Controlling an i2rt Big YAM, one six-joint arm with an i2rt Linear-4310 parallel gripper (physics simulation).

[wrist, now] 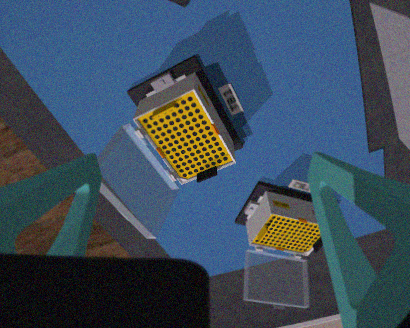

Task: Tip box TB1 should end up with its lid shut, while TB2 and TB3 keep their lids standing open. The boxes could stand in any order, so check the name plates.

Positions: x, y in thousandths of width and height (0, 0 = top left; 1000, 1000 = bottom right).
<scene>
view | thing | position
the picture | my gripper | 499, 502
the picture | clear lid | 328, 553
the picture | clear lid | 662, 849
</scene>
